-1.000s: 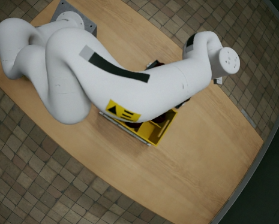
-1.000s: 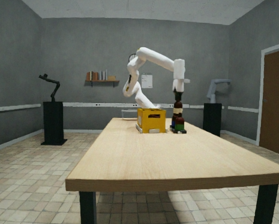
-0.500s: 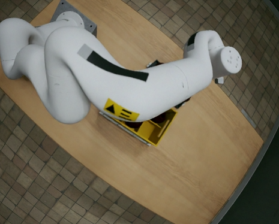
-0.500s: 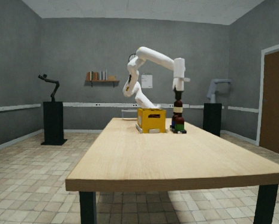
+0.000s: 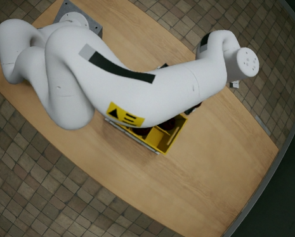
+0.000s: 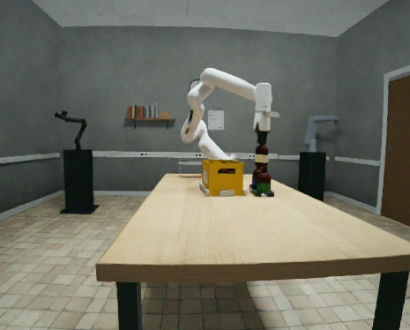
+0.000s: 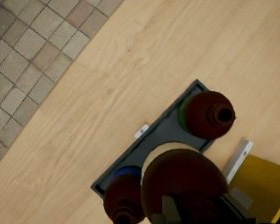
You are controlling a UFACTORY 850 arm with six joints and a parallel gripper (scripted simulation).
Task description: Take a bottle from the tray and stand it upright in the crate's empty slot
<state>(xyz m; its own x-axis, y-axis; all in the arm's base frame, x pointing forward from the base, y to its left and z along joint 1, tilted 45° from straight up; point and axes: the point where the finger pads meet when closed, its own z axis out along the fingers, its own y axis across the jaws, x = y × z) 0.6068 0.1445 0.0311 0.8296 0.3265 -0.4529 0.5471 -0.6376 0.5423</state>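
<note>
Right now the bottle is 70 mm below my hand. Also, from my hand: yellow crate (220 mm to the right, 220 mm below, 50 mm behind); dark tray (290 mm below).
</note>
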